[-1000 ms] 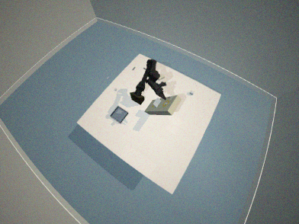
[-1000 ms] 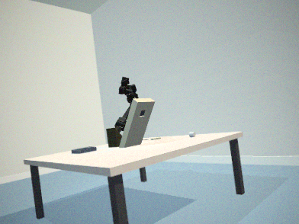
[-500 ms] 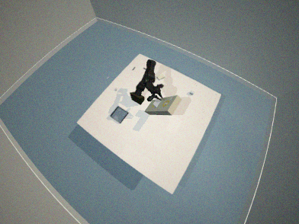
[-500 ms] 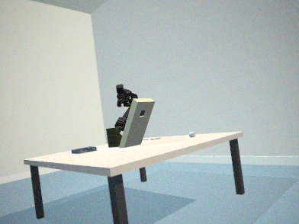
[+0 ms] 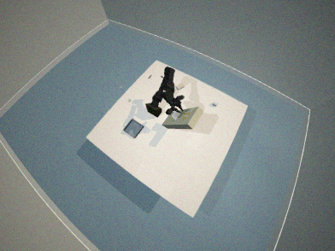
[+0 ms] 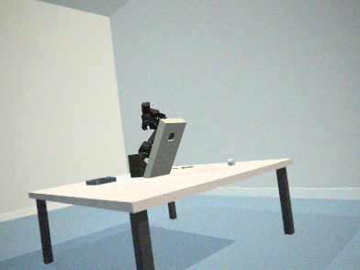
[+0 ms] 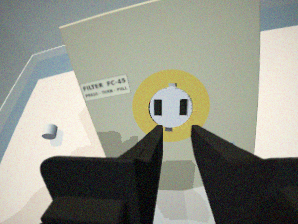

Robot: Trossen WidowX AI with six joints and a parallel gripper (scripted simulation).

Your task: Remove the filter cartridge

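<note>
My gripper tip is 50 mm short of the white round filter cartridge, 10 mm to the right of it and 40 mm above it. Also, from my gripper tip: grey square tray (340 mm behind, 320 mm to the right, 300 mm below); then pale block (300 mm behind, 400 mm to the left, 300 mm below).
</note>
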